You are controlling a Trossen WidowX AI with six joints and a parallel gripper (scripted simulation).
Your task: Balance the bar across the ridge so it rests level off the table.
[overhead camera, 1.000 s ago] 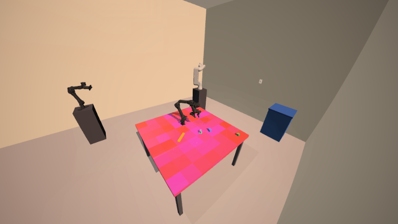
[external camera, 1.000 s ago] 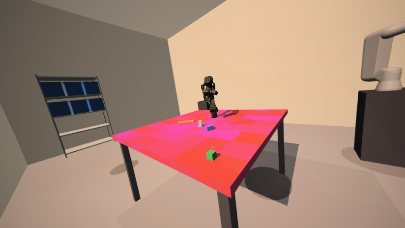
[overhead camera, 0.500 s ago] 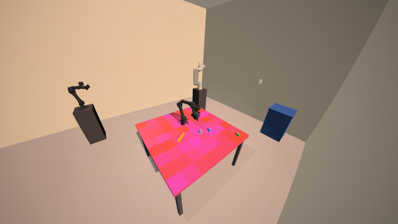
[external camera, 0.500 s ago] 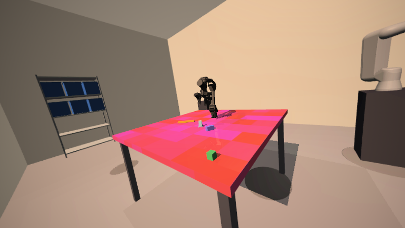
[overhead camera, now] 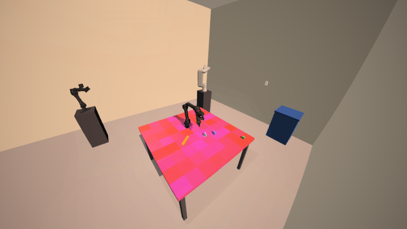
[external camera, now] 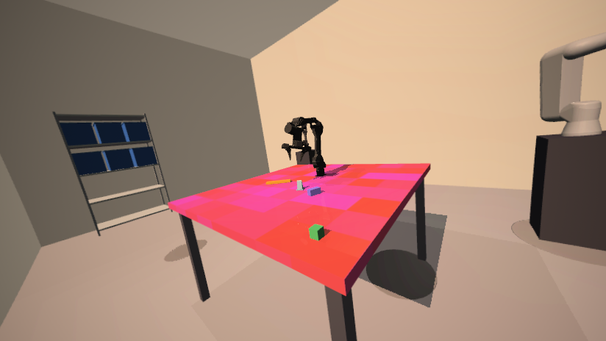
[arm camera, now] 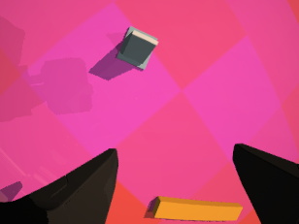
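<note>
The orange bar is 2 cm behind my gripper tip, 22 cm to the right of it and 16 cm below it. The rest, counted from my gripper tip: green cube (45 cm ahead, 48 cm to the left, 15 cm below); then purple block (11 cm ahead, 21 cm to the left, 15 cm below).
</note>
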